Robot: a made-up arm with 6 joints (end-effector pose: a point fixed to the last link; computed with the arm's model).
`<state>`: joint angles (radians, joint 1 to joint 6).
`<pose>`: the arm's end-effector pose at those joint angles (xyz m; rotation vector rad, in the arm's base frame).
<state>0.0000 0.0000 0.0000 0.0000 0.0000 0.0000</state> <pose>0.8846 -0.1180 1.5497 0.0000 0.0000 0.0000</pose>
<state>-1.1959 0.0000 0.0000 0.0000 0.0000 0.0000</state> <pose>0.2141 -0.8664 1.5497 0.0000 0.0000 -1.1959</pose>
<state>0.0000 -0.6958 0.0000 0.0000 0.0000 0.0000</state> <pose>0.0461 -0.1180 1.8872 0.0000 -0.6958 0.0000</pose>
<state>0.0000 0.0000 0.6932 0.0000 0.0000 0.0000</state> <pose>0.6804 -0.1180 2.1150 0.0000 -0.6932 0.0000</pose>
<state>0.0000 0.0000 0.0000 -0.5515 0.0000 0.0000</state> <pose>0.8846 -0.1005 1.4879 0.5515 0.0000 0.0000</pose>
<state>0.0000 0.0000 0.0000 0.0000 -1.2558 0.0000</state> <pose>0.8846 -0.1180 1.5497 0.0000 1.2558 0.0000</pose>
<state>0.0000 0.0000 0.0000 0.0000 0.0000 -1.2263</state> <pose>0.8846 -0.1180 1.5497 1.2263 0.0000 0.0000</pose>
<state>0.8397 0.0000 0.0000 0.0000 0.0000 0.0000</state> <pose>0.6785 0.5797 1.5497 0.0000 0.0000 0.8397</pose>
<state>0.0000 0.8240 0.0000 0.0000 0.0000 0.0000</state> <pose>1.3255 -0.1180 0.5839 0.0000 0.8240 0.0000</pose>
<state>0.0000 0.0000 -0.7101 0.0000 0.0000 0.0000</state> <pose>0.6708 -0.1180 0.9730 0.0000 0.7101 0.0000</pose>
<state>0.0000 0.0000 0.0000 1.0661 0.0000 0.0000</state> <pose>0.8846 -0.0571 1.6530 -1.0661 0.0000 0.0000</pose>
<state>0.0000 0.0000 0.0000 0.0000 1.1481 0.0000</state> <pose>0.8846 -0.1180 1.5497 0.0000 -1.1481 0.0000</pose>
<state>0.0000 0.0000 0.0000 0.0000 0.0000 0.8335</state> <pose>0.8846 -0.1180 1.5497 -0.8335 0.0000 0.0000</pose>
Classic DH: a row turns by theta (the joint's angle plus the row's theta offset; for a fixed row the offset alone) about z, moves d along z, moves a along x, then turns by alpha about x. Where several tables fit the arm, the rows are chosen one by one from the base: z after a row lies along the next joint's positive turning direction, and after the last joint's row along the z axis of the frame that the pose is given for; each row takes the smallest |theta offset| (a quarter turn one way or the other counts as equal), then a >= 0, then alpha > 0; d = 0 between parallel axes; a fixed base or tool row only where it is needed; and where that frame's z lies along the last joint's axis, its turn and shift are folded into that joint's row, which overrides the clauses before.
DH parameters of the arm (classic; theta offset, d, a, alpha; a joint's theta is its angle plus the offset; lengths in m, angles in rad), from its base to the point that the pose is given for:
joint 1: 0 0.5624 0 -1.5708
joint 2: -1.5708 0 0.9873 3.1416
joint 3: 0 0 0 -1.5708
joint 4: 0 -0.8846 0 1.5708
joint 5: 0 0.118 0 -1.5708
joint 6: 1.5708 0 0 1.5708
tool (fixed): -1.5708 0 0 0

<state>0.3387 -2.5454 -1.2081 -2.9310 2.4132 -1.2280</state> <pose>-0.3455 0.0006 0.6003 -1.8135 0.6319 1.0900</pose>
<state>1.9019 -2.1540 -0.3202 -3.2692 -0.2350 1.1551</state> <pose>0.2367 -1.0486 0.8690 -1.5038 -0.2891 -1.5430</pose>
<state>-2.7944 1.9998 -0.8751 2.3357 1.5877 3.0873</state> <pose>-0.0351 -0.0996 -0.1635 -1.9698 0.4389 -1.3470</pose>
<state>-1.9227 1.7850 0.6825 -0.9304 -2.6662 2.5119</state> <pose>-0.5072 -1.1769 -0.4795 0.3682 -0.6638 0.7129</pose>
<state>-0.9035 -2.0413 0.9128 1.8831 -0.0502 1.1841</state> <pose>-1.0669 1.4128 0.1694 0.2307 -0.0145 2.2844</pose>
